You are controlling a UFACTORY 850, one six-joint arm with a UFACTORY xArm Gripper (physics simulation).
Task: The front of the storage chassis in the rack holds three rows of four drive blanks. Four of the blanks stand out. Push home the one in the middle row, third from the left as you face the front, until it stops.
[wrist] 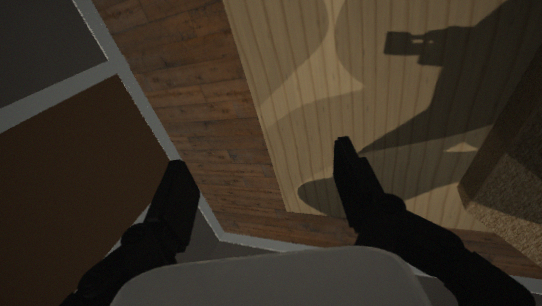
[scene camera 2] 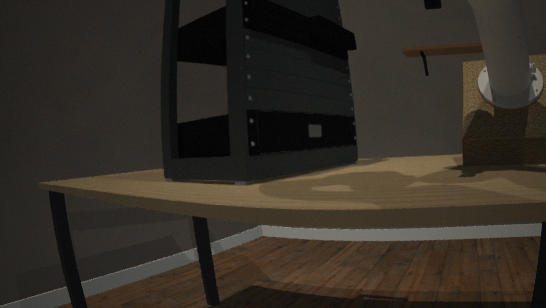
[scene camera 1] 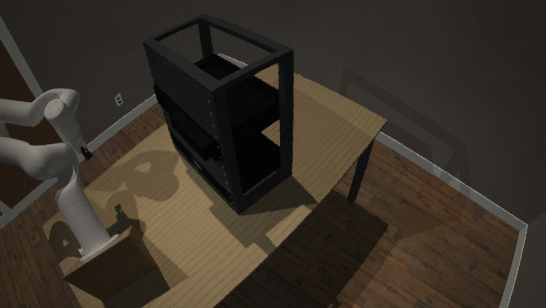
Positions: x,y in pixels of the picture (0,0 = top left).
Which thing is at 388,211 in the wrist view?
The gripper.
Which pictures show the dark rack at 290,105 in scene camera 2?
Scene camera 2 and scene camera 1 only.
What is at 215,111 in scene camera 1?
A dark rack.
